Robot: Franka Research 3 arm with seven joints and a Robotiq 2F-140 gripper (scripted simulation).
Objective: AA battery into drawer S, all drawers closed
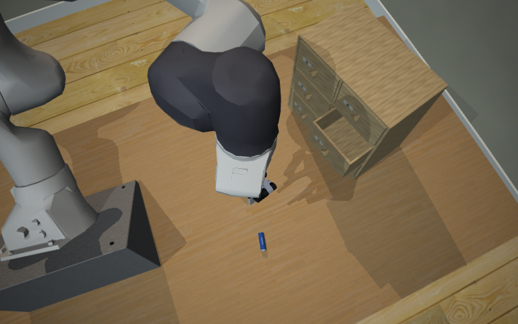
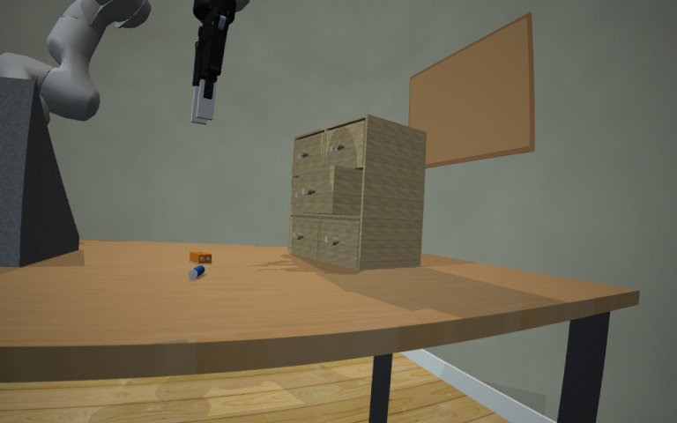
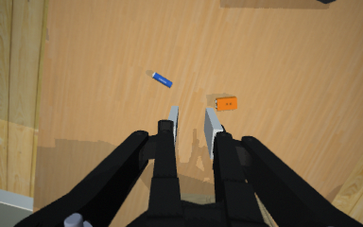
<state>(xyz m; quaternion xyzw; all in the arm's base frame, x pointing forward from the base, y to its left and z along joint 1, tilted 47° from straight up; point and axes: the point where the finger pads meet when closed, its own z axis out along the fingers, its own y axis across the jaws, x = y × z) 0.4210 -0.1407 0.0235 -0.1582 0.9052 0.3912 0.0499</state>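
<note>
The blue AA battery is 280 mm below my hand, 60 mm to the right of it and 10 mm ahead of it. From my hand the other things lie so: small orange object: 280 mm below, 90 mm to the left, 10 mm ahead; drawer: 310 mm ahead, 160 mm below, 100 mm to the left.
</note>
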